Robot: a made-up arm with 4 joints.
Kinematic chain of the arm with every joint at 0, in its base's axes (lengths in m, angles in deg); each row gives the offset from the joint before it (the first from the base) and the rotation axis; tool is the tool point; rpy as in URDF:
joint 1: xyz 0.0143 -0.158 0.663 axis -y
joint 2: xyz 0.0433 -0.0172 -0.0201 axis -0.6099 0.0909 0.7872
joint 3: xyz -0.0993 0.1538 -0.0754 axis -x
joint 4: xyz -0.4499 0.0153 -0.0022 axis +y
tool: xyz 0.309 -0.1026 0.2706 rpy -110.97 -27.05 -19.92
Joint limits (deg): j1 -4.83..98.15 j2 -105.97..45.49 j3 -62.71..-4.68 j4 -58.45..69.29
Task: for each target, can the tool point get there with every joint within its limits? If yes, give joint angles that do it. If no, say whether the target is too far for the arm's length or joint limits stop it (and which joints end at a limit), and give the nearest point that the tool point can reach.
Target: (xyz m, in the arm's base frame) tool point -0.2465 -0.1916 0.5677
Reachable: yes | joints 12.56 -32.02 -55.31 -7.97
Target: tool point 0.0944 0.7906 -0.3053
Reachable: no: too far | nearest point 0.0433 0.2765 0.2205 | short by 0.737 m
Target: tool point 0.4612 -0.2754 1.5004
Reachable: no: joint limits stop it (at a limit: joint 2, joint 3, joint 4) | nearest point 0.2033 0.0234 1.0171 | short by 0.624 m
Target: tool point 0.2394 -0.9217 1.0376
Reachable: no: joint limits stop it (at a limit: joint 1, joint 2, joint 3) | nearest point -0.1666 -0.5861 0.8834 | short by 0.549 m
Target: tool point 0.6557 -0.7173 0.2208
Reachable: no: joint limits stop it (at a limit: joint 2, joint 4) | nearest point 0.2987 -0.3040 0.4669 | short by 0.599 m
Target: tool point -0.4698 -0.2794 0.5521
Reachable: yes | joints 52.66 30.06 -12.71 -37.20
